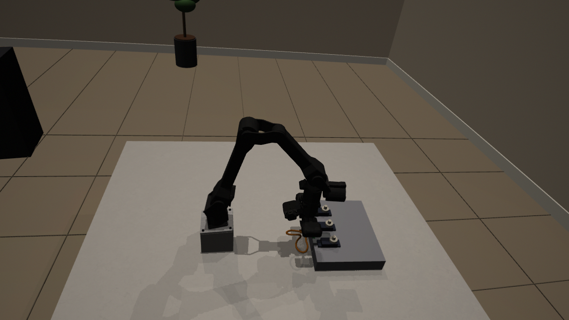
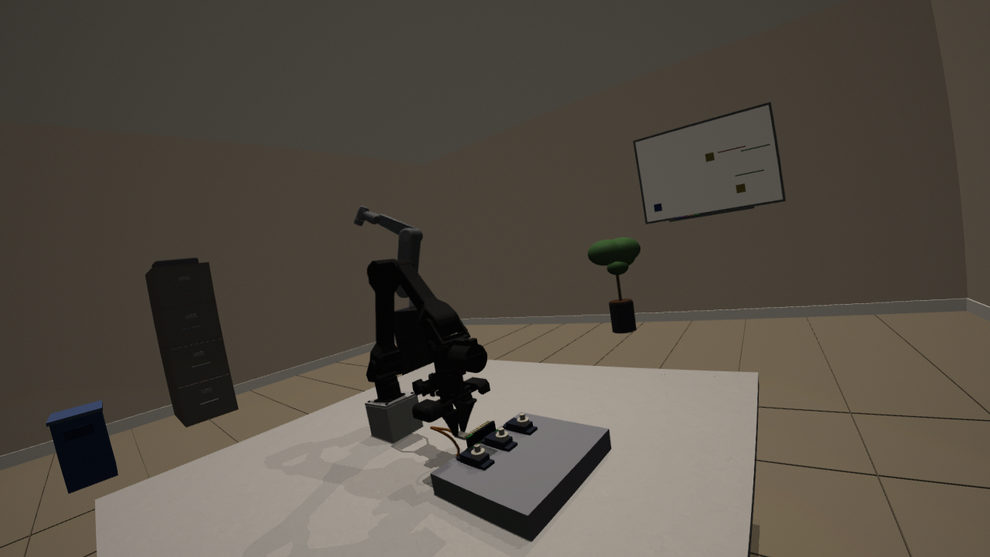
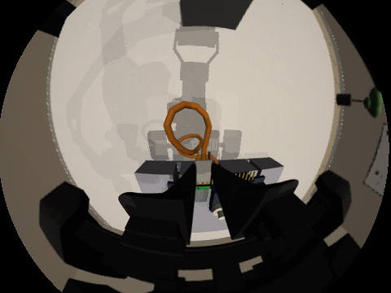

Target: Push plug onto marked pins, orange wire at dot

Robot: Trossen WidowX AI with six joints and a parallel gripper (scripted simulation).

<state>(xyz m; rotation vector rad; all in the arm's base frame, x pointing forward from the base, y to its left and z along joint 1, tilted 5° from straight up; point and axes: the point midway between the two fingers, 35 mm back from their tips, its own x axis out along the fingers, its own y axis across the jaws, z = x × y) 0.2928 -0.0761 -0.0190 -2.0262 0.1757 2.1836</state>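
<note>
Now: gripper tip 3 cm short of the green mark and 1 cm to the left of it. From my gripper tip the other things lie so: grey holder (19 cm ahead, 5 cm below); then pin row (4 cm ahead, 3 cm to the left, 1 cm below).
</note>
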